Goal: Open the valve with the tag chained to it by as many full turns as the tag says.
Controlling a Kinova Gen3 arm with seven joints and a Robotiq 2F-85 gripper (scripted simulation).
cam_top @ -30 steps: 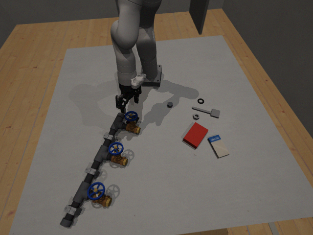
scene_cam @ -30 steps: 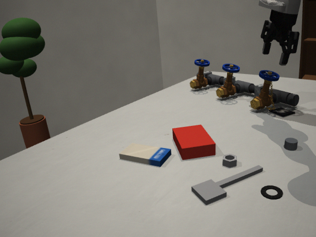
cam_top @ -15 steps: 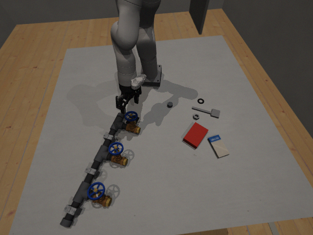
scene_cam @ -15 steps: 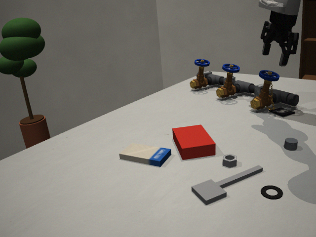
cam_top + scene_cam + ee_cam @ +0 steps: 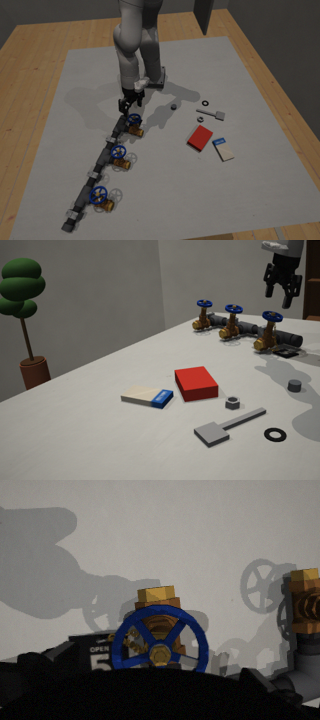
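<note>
Now: hand 30 mm past the black tag and 170 mm above it. Round my hand: red block: 140 mm ahead, 310 mm to the left, 160 mm below; small grey cylinder: 90 mm behind, 230 mm to the left, 160 mm below; grey paddle-shaped tool: 10 mm ahead, 430 mm to the left, 170 mm below.
</note>
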